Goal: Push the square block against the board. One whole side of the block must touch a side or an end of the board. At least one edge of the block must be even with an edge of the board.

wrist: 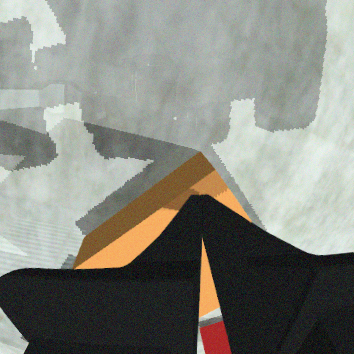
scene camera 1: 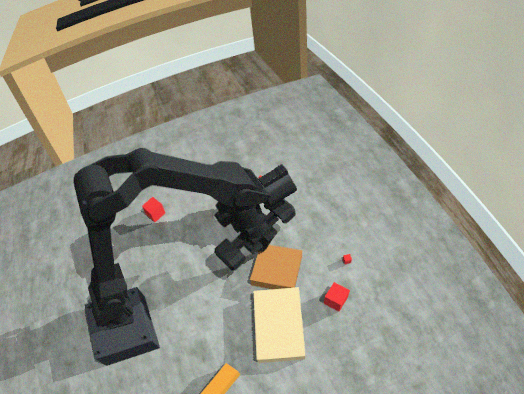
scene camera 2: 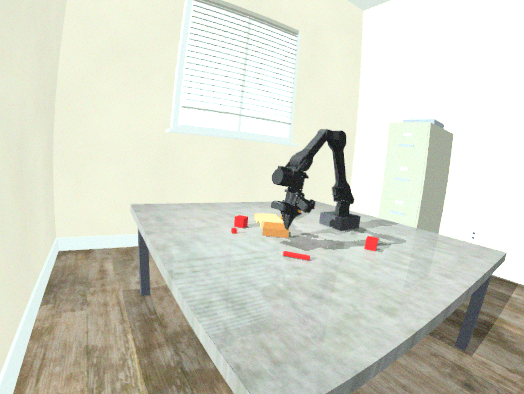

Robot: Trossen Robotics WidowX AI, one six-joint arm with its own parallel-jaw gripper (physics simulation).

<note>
My gripper [scene camera 1: 263,249] is shut and touches a square block [scene camera 1: 277,267]. Also in view: a board [scene camera 1: 278,321].
The square block shows as well in the wrist view [wrist: 119,239]. My gripper is seen too in the wrist view [wrist: 198,202] and in scene camera 2 [scene camera 2: 286,228].
</note>
